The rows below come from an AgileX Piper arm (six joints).
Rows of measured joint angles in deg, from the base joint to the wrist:
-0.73 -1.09 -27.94 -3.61 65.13 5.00
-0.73 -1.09 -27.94 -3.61 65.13 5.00
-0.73 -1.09 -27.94 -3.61 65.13 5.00
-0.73 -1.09 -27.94 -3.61 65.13 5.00
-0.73 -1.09 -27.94 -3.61 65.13 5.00
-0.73 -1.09 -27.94 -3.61 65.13 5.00
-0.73 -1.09 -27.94 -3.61 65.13 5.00
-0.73 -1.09 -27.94 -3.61 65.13 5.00
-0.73 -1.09 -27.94 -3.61 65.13 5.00
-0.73 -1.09 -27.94 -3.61 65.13 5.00
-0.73 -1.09 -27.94 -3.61 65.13 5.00
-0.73 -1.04 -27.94 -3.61 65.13 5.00
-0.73 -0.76 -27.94 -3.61 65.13 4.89
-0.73 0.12 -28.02 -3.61 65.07 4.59
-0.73 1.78 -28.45 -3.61 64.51 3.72
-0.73 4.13 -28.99 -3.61 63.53 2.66
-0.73 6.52 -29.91 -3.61 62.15 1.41
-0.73 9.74 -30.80 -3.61 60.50 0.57
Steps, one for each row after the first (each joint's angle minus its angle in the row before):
0.00 0.00 0.00 0.00 0.00 0.00
0.00 0.00 0.00 0.00 0.00 0.00
0.00 0.00 0.00 0.00 0.00 0.00
0.00 0.00 0.00 0.00 0.00 0.00
0.00 0.00 0.00 0.00 0.00 0.00
0.00 0.00 0.00 0.00 0.00 0.00
0.00 0.00 0.00 0.00 0.00 0.00
0.00 0.00 0.00 0.00 0.00 0.00
0.00 0.00 0.00 0.00 0.00 0.00
0.00 0.00 0.00 0.00 0.00 0.00
0.00 0.05 0.00 0.00 0.00 0.00
0.00 0.28 0.00 0.00 0.00 -0.11
0.00 0.88 -0.08 0.00 -0.06 -0.30
0.00 1.66 -0.43 0.00 -0.56 -0.87
0.00 2.35 -0.54 0.00 -0.98 -1.06
0.00 2.39 -0.92 0.00 -1.38 -1.25
0.00 3.22 -0.89 0.00 -1.65 -0.84

